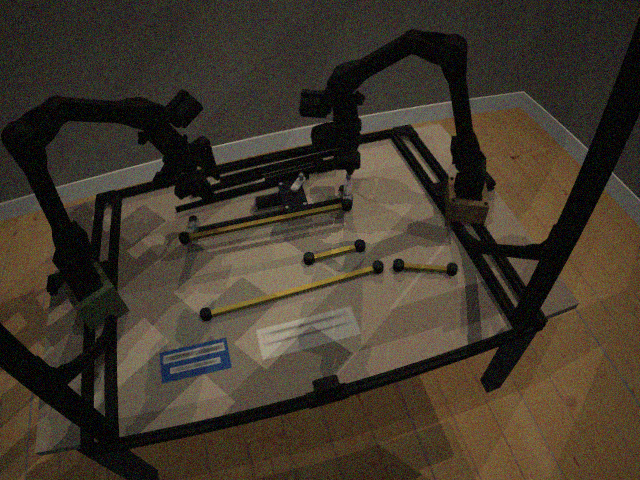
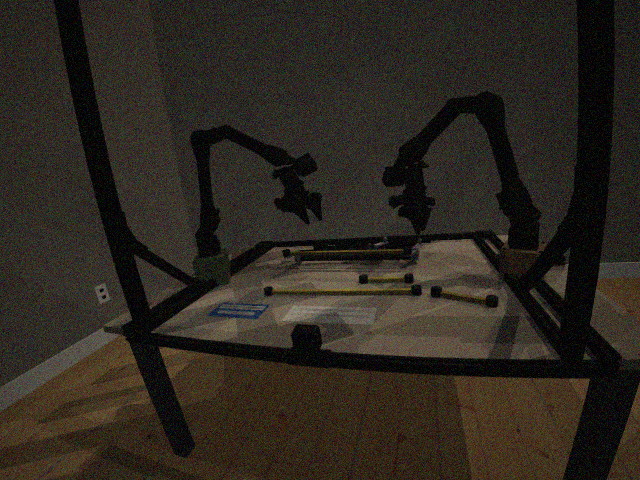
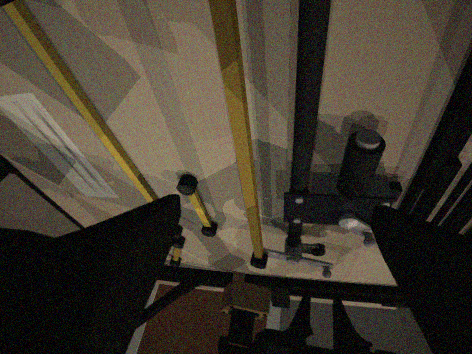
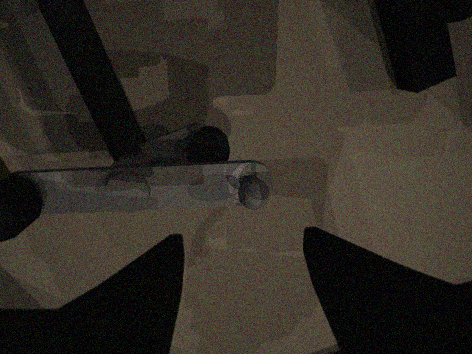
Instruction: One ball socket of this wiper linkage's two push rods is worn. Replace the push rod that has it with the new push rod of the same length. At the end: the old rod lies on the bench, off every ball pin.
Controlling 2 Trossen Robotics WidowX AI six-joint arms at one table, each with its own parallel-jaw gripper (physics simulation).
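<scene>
A long yellow push rod [image 1: 266,222] [image 2: 351,251] [image 3: 240,125] with black sockets sits along the linkage; its right socket [image 4: 17,205] is at the clear lever [image 1: 347,192] [image 4: 165,195]. A bare ball pin [image 4: 254,192] stands at the lever's other end. The motor crank [image 1: 297,181] [image 3: 352,223] carries a bare ball. Two short rods [image 1: 333,252] [image 1: 424,267] and another long rod [image 1: 292,290] [image 2: 341,291] lie on the bench. My left gripper [image 1: 212,187] [image 2: 314,220] [image 3: 276,209] is open and empty above the linkage's left part. My right gripper [image 1: 350,173] [image 4: 244,242] is open, above the lever near the bare pin.
A blue marked patch [image 1: 195,359] [image 2: 238,311] and a pale marked patch [image 1: 310,333] [image 2: 330,314] lie towards the front. A black block [image 1: 326,384] [image 2: 306,338] sits on the front rail. Dark frame rails run round the bench, with sloping posts at the front corners.
</scene>
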